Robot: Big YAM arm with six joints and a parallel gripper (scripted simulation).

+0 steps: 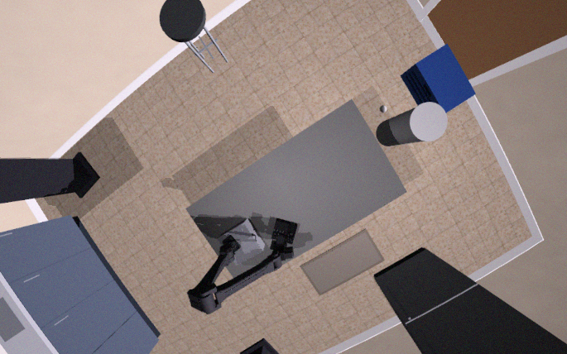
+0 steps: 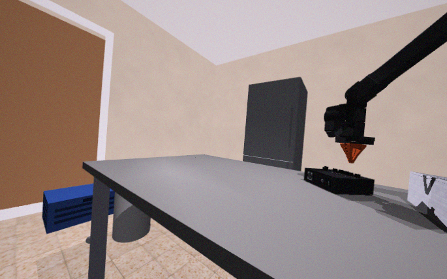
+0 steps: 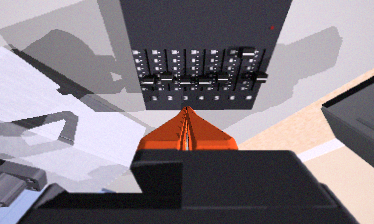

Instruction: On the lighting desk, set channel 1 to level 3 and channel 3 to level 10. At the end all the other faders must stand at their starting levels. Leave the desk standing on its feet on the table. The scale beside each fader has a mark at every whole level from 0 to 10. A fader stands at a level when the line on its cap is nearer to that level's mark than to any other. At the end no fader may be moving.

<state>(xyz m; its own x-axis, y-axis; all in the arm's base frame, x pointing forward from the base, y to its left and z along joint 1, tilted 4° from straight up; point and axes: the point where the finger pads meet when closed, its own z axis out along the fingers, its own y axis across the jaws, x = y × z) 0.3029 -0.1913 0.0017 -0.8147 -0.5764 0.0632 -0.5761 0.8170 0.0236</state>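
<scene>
The channel 3 cap is 2 cm ahead of my hand, 1 cm to the left of it and 4 cm below it. The rest, counted from my hand: channel 1 fader cap (1 cm behind, 5 cm to the left, 4 cm below).
</scene>
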